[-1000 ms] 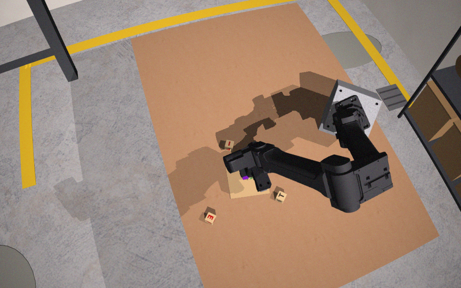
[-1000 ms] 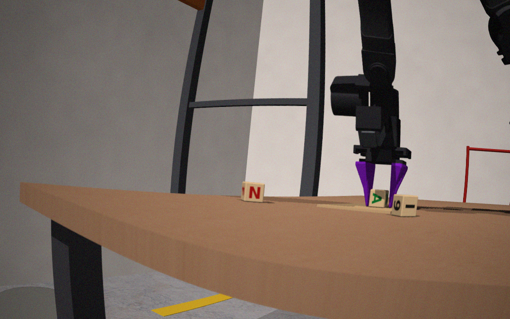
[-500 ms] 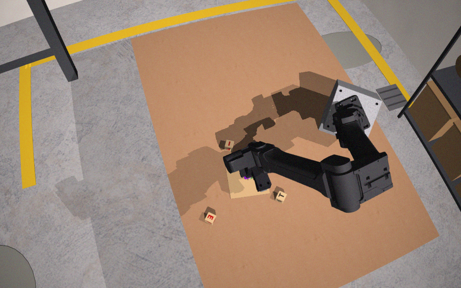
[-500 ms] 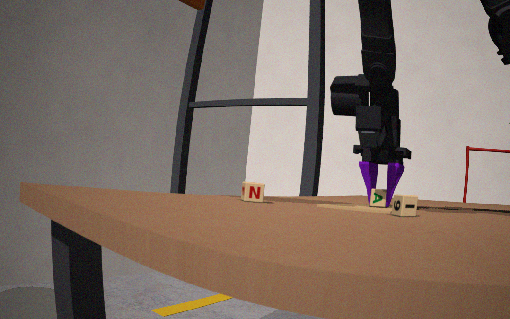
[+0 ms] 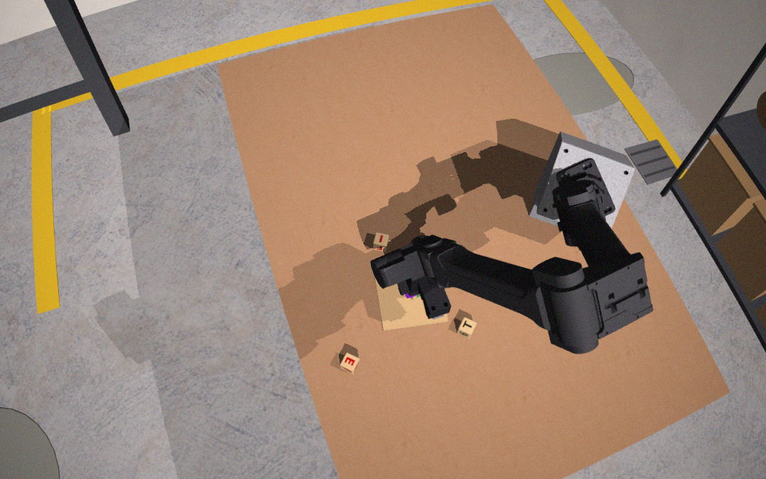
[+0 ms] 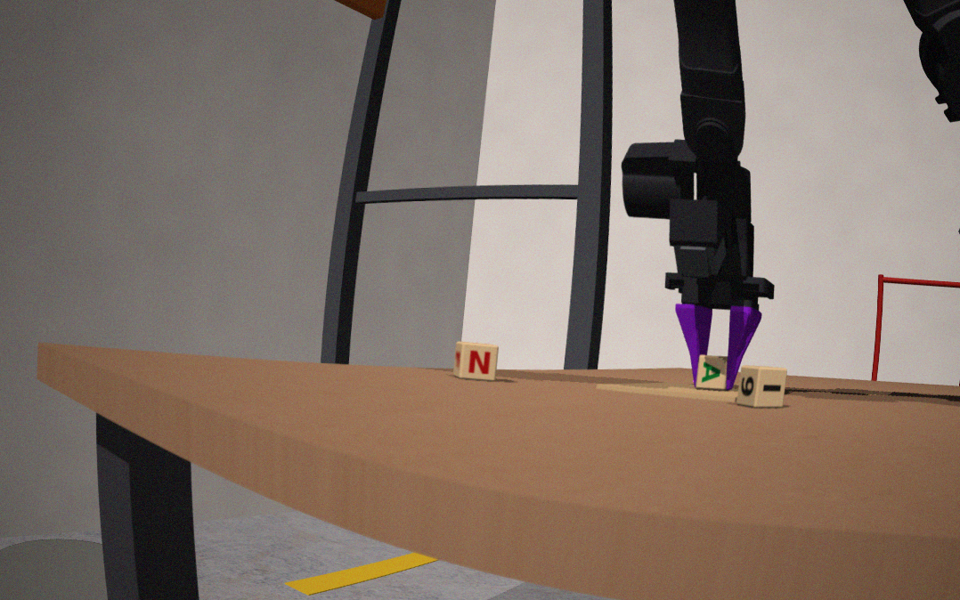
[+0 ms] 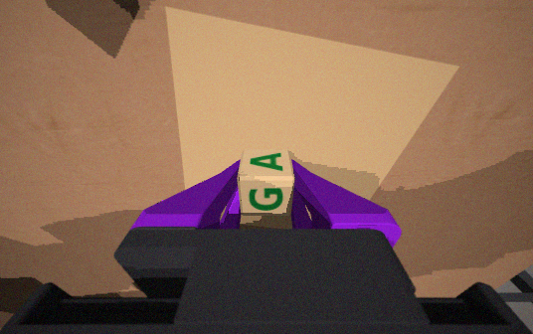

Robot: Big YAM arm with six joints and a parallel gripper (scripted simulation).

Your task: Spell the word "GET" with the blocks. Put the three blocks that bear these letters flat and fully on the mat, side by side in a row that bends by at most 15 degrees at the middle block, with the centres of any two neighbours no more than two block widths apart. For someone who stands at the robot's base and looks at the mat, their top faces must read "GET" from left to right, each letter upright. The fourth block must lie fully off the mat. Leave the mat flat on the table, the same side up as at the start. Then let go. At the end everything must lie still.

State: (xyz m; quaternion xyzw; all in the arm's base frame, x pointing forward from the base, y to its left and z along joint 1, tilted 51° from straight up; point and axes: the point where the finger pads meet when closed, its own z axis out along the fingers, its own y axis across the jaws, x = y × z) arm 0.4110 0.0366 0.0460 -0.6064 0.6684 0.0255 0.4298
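My hand is 10 mm short of the square mat, 10 mm to the right of it and 10 mm above it. Round my hand: G block (10 mm above); E block (170 mm ahead, 140 mm to the left).
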